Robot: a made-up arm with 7 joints.
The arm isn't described. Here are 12 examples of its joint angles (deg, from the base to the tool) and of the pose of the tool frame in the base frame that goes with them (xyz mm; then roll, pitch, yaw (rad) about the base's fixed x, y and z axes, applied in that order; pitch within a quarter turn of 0, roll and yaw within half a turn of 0).
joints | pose
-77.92 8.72 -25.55 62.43 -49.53 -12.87 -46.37 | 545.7 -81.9 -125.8 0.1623 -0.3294 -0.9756
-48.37 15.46 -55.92 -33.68 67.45 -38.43 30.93 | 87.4 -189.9 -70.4 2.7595 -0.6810 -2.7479
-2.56 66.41 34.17 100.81 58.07 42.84 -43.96 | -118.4 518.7 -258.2 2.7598 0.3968 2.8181
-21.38 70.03 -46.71 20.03 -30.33 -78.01 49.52 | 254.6 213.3 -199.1 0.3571 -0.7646 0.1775
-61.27 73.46 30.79 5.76 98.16 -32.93 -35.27 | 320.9 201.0 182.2 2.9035 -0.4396 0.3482
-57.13 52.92 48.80 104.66 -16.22 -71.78 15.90 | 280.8 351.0 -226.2 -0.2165 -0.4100 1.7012
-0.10 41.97 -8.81 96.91 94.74 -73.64 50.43 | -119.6 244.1 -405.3 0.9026 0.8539 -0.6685
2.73 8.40 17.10 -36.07 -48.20 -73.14 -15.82 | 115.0 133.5 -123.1 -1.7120 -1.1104 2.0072
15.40 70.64 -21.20 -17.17 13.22 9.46 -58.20 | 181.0 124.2 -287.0 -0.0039 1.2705 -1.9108
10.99 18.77 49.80 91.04 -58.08 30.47 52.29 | -267.7 125.3 -510.0 1.9343 0.2026 -2.7996
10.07 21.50 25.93 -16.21 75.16 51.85 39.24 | 206.6 232.0 -180.6 2.2368 -1.0055 0.9135
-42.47 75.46 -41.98 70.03 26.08 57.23 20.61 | 266.6 525.1 -106.8 2.7062 -0.6631 1.2801
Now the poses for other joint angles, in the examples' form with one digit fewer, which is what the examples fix.
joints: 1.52 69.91 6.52 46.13 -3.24 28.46 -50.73
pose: 163 496 -219 1.786 1.146 1.275
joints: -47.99 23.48 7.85 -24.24 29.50 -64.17 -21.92
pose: 218 -16 18 2.700 -0.426 -1.910
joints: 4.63 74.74 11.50 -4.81 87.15 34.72 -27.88
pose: 312 235 -113 2.974 -0.259 0.503
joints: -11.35 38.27 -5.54 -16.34 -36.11 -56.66 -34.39
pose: 243 108 -116 1.110 -0.954 -1.236
